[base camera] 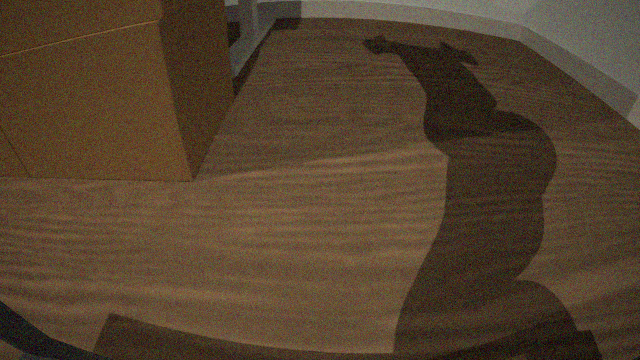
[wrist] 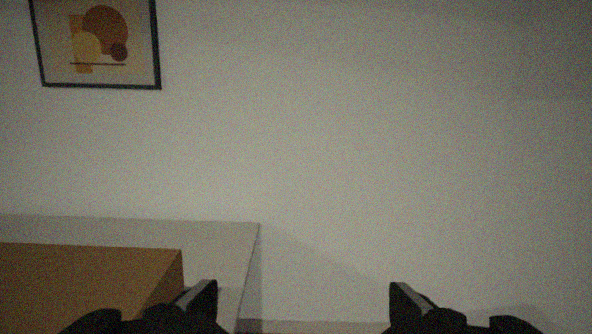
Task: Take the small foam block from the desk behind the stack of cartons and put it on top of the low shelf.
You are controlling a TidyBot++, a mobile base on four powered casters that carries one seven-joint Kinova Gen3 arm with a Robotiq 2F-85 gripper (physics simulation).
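Frame: origin at the arm's base, x back, y right, z up, level; metres.
Where they show: gripper, between the fingertips: (wrist: 302, 301).
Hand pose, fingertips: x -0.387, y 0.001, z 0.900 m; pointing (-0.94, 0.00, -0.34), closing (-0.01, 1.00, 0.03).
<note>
After its pixels a point has its place.
The stack of cartons (base camera: 95, 110) @[x -0.480, y -0.385, z -0.250 m] (wrist: 75, 280) @[x -0.668, y -0.365, z 0.683 m] stands at the left in the base camera view and at the lower left in the wrist view. Behind it is the desk, whose pale top (wrist: 220, 240) @[x -1.450, y -0.350, z 0.323 m] shows past the carton in the wrist view, and whose grey leg and side (base camera: 247, 45) @[x -1.135, y -0.305, z -0.372 m] show in the base camera view. My gripper (wrist: 302, 301) @[x -0.387, y 0.001, z 0.900 m] is open and empty, with the wall beyond its fingers; its left finger overlaps the carton's edge and the desk top in the view. The foam block and the low shelf do not show in either view.
A wooden floor (base camera: 300, 225) @[x -0.410, y -0.043, z -0.397 m] runs right of the cartons to the wall (base camera: 590, 40) @[x -1.208, y 0.983, z -0.225 m] (wrist: 350, 150) @[x -1.705, y 0.227, z 0.698 m] with its pale skirting board (base camera: 400, 12) @[x -1.693, y 0.274, z -0.347 m]. The arm's shadow (base camera: 495, 200) @[x -0.471, y 0.262, z -0.397 m] falls on the floor. A framed picture (wrist: 102, 86) @[x -1.641, y -0.927, z 0.964 m] hangs on the wall at the upper left.
</note>
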